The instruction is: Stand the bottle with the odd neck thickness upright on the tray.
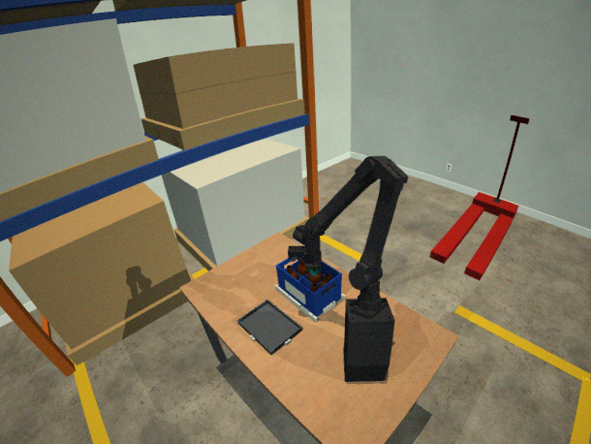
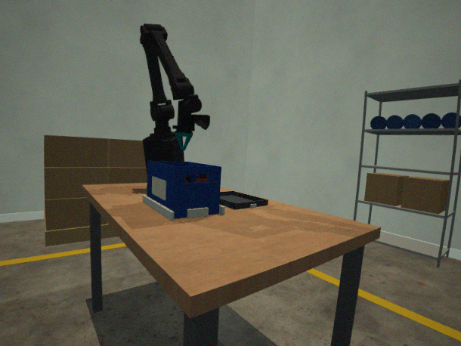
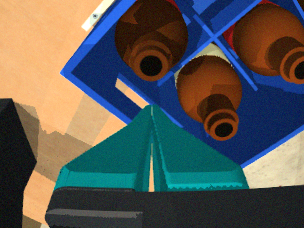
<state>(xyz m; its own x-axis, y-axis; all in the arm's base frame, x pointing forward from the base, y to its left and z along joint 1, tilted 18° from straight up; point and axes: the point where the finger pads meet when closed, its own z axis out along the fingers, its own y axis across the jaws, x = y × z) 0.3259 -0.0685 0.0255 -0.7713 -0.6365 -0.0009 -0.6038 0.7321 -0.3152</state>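
The bottle is 180 mm ahead of my hand, 20 mm to the right of it and 150 mm below it. Also, from my hand: crate: 80 mm ahead, 50 mm to the right, 150 mm below; dark tray: 90 mm ahead, 230 mm to the left, 220 mm below.
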